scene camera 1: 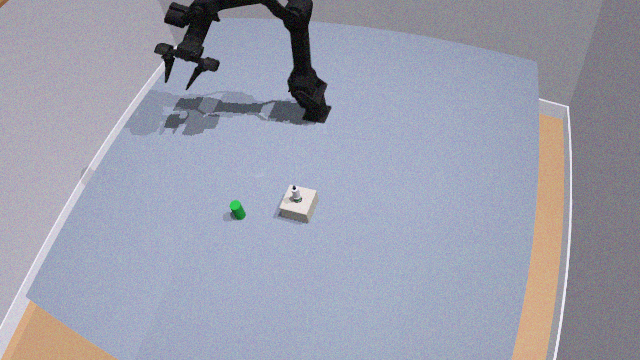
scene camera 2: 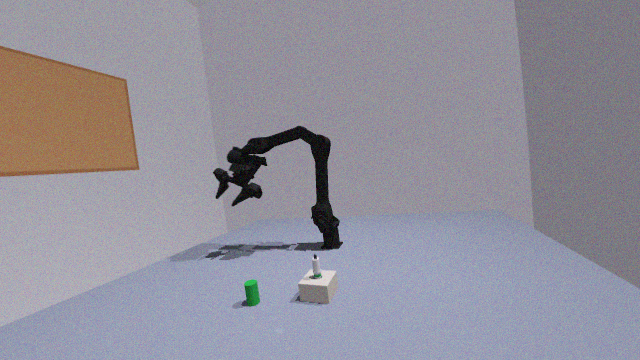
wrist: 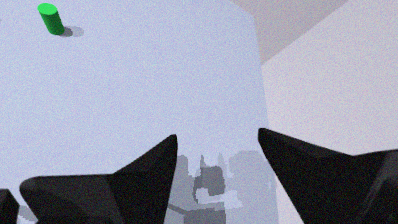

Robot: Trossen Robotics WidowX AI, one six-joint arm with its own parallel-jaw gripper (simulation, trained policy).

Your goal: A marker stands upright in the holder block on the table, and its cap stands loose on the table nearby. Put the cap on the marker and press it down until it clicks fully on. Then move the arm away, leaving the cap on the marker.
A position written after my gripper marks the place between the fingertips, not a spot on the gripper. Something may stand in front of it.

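Visible: my gripper (scene camera 1: 175,86). The wrist view shows the gripper (wrist: 217,136), as does scene camera 2 for the gripper (scene camera 2: 224,202).
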